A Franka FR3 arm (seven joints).
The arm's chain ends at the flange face. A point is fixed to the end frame.
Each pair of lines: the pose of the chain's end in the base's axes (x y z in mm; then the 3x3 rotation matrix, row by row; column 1 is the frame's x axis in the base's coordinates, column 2 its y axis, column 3 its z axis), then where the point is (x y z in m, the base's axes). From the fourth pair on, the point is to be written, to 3 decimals.
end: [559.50 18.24 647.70], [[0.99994 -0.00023 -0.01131], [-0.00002 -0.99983 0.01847], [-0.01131 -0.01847 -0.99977]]
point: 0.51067 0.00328 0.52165
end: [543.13 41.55 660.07], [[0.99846 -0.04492 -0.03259], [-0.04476 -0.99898 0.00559], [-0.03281 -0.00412 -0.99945]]
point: 0.49091 0.02710 0.53532
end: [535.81 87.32 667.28], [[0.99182 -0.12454 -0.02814], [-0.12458 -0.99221 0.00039], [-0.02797 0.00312 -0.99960]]
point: 0.48309 0.07611 0.54241
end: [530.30 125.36 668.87], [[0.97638 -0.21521 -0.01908], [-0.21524 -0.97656 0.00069], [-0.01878 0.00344 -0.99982]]
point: 0.478 0.119 0.544
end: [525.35 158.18 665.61], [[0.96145 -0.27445 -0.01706], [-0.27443 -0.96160 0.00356], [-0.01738 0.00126 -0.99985]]
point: 0.473 0.155 0.540
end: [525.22 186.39 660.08], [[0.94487 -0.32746 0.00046], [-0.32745 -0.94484 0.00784], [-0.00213 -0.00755 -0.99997]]
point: 0.475 0.187 0.534
